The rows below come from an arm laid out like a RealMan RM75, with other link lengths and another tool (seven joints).
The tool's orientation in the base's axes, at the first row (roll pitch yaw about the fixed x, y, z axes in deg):
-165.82 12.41 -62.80
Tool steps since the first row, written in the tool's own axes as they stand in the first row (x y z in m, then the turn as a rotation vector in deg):
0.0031 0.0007 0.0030 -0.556 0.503 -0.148
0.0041 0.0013 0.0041 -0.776 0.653 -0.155
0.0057 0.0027 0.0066 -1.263 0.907 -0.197
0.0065 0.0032 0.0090 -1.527 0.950 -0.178
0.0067 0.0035 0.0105 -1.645 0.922 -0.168
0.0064 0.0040 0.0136 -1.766 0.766 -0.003
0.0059 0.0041 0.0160 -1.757 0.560 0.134
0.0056 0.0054 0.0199 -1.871 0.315 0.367
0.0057 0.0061 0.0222 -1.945 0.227 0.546
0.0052 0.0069 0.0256 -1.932 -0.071 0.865
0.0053 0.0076 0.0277 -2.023 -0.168 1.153
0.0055 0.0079 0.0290 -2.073 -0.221 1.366
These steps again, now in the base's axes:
0.0011 -0.0021 -0.0037 -0.712 0.240 0.139
0.0012 -0.0029 -0.0051 -0.944 0.369 0.157
0.0010 -0.0041 -0.0081 -1.392 0.679 0.241
0.0012 -0.0042 -0.0107 -1.546 0.897 0.269
0.0012 -0.0041 -0.0122 -1.572 1.014 0.292
0.0010 -0.0031 -0.0152 -1.468 1.230 0.199
0.0010 -0.0020 -0.0174 -1.264 1.344 0.117
0.0002 -0.0011 -0.0213 -1.069 1.609 -0.021
-0.0001 -0.0008 -0.0237 -1.003 1.762 -0.153
-0.0007 0.0004 -0.0270 -0.693 1.964 -0.387
-0.0010 0.0006 -0.0292 -0.613 2.167 -0.617
-0.0010 0.0007 -0.0305 -0.562 2.294 -0.795

